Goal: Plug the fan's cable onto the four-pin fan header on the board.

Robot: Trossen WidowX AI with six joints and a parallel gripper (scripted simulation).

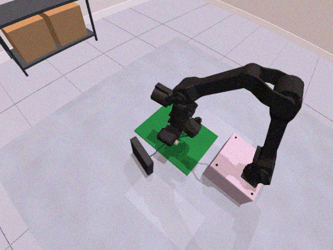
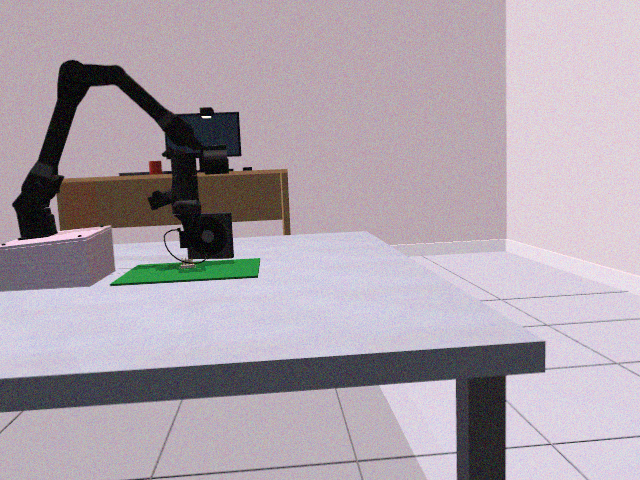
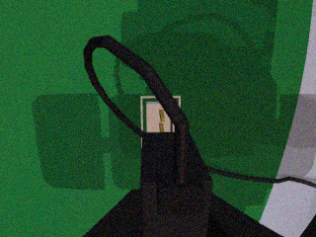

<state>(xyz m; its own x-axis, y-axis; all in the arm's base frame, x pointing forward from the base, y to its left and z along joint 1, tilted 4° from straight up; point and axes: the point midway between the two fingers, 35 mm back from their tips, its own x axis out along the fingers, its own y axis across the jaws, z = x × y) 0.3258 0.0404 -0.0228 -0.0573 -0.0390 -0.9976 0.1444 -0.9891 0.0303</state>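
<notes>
My gripper tip is 80 mm above the green board, 40 mm to the left of it and 10 mm short of it. Round my gripper tip: black fan (150 mm to the left, 20 mm ahead); black plug (10 mm behind, 10 mm above).
</notes>
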